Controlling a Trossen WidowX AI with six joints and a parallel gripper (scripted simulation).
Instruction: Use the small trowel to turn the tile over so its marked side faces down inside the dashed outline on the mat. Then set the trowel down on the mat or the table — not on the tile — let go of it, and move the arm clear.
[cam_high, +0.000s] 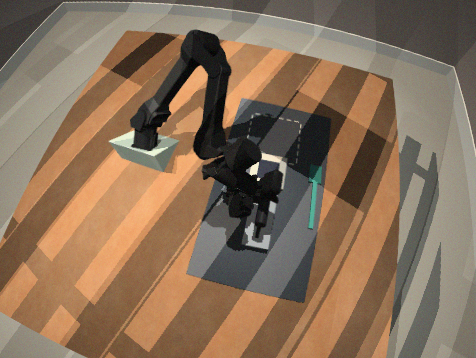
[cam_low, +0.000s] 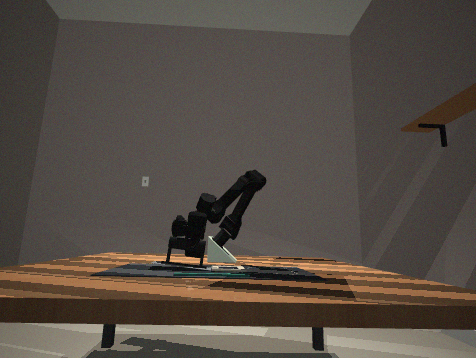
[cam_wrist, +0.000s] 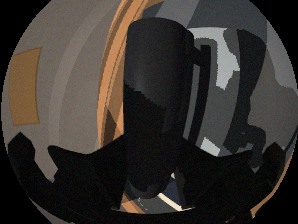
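My gripper tip is now 1 cm past the grey mat, 7 cm to the right of it and 8 cm above it. Also, from my gripper tip: teal trowel (13 cm ahead, 9 cm to the left, 5 cm below); tile (3 cm behind, 12 cm to the left, 5 cm below).
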